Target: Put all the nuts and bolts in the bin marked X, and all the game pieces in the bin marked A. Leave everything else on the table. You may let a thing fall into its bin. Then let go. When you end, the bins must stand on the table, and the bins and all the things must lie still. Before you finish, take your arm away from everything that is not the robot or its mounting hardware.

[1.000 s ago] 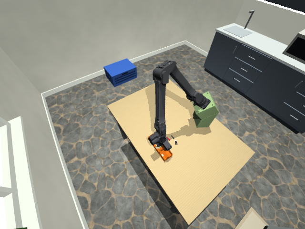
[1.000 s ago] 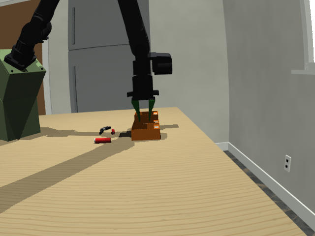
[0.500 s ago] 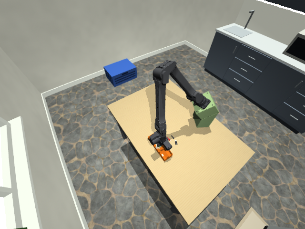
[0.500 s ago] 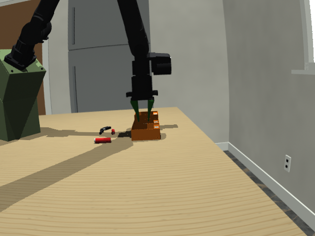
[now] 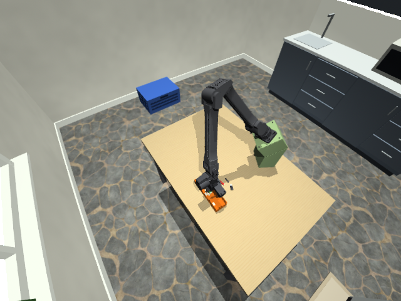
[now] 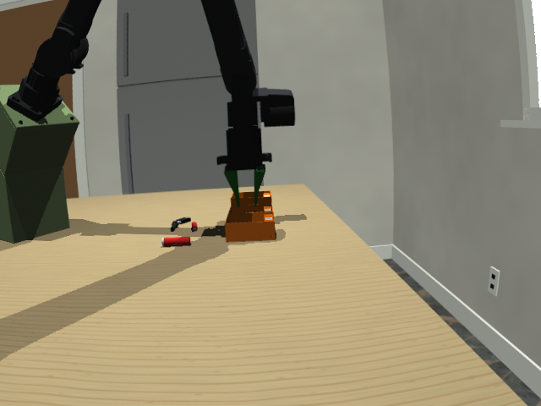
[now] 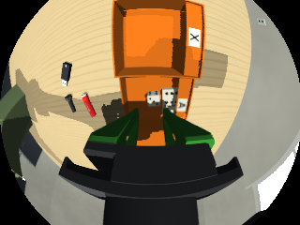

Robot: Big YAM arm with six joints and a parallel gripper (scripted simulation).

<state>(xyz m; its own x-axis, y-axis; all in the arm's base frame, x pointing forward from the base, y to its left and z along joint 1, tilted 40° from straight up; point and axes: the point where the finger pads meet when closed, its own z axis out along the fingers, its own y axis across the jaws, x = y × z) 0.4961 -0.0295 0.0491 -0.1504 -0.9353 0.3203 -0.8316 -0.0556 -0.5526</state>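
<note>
Right now my hand is 2 cm above the orange three-compartment bin tray and 1 cm short of it. Also, from my hand: white domino (3 cm below, 3 cm ahead, 1 cm to the right); dark bolt (15 cm behind, 4 cm below, 3 cm to the left); white die (3 cm below, 1 cm to the left).
</note>
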